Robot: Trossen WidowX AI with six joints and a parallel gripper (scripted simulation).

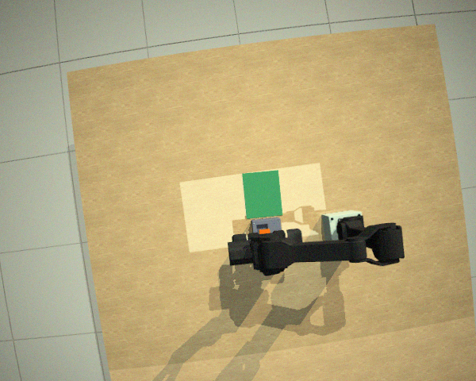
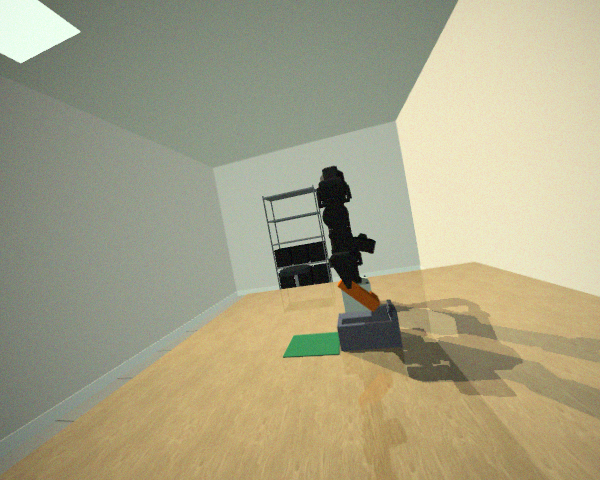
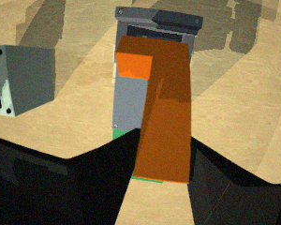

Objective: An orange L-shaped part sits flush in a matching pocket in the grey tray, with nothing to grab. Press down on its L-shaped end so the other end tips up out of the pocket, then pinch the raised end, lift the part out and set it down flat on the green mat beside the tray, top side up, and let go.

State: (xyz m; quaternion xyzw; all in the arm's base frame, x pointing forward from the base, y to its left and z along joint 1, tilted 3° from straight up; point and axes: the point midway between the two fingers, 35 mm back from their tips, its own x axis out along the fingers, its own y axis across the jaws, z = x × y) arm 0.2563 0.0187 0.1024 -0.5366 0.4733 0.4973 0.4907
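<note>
The green mat lies 10 mm behind my gripper tip, 130 mm to the right of it and 170 mm below it. Also, from my gripper tip: orange L-shaped part 20 mm behind, 30 mm to the left, 30 mm below.
</note>
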